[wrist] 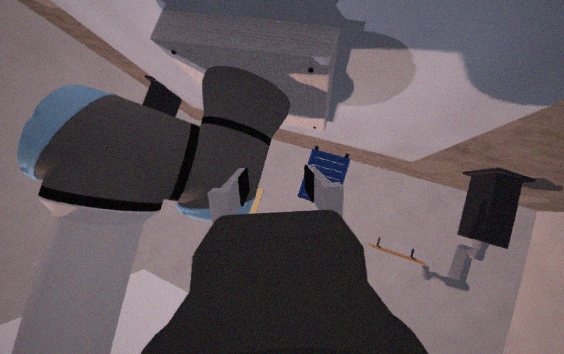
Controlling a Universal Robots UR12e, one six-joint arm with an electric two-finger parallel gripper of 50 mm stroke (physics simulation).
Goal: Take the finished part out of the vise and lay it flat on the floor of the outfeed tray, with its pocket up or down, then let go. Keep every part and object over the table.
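Seen in the pictures: gripper, fingertip midpoint: (276, 178); arm's base, origin of the base link: (248, 94).
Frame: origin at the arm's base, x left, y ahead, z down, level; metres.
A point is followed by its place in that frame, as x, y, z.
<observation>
My gripper (276, 178) @[-0.135, 0.221, -0.169] shows at the middle of the wrist view, its two grey fingers with black pads standing wide apart. It is open, and no part shows between the pads. The finished part, the vise and the outfeed tray cannot be made out in this view, so where the gripper is relative to them cannot be told.
The robot's own dark arm links (120, 150) @[0.082, 0.159, -0.193] with blue caps fill the left. A large grey block-like body (245, 42) @[-0.028, 0.149, 0.004] is at the top. A blue panel (334, 166) shows behind the right finger. A black box (489, 210) and an orange rail (396, 253) are at the right.
</observation>
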